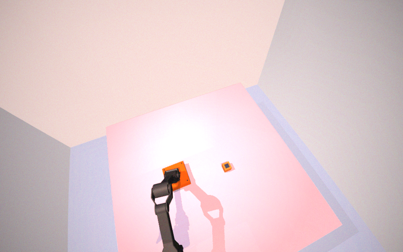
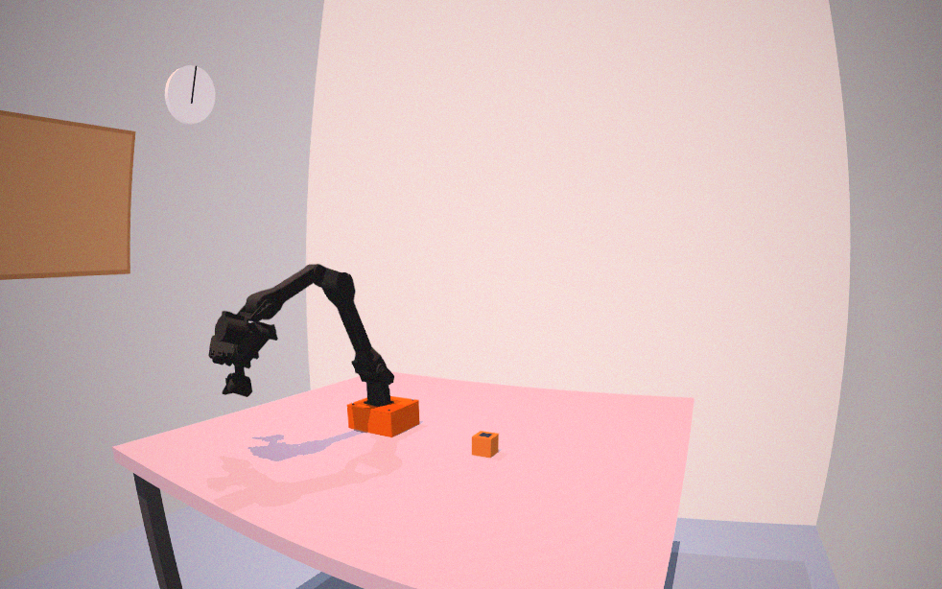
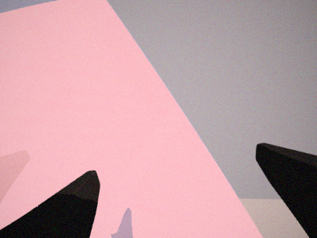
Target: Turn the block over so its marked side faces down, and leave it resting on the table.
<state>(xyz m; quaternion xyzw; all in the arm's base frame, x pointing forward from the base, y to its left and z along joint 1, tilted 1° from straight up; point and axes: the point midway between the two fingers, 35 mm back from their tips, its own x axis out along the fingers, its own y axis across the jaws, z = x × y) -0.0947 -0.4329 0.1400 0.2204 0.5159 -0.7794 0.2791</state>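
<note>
Right now my gripper tip is 48 cm short of the orange block, 45 cm to the right of it and 15 cm above it.
</note>
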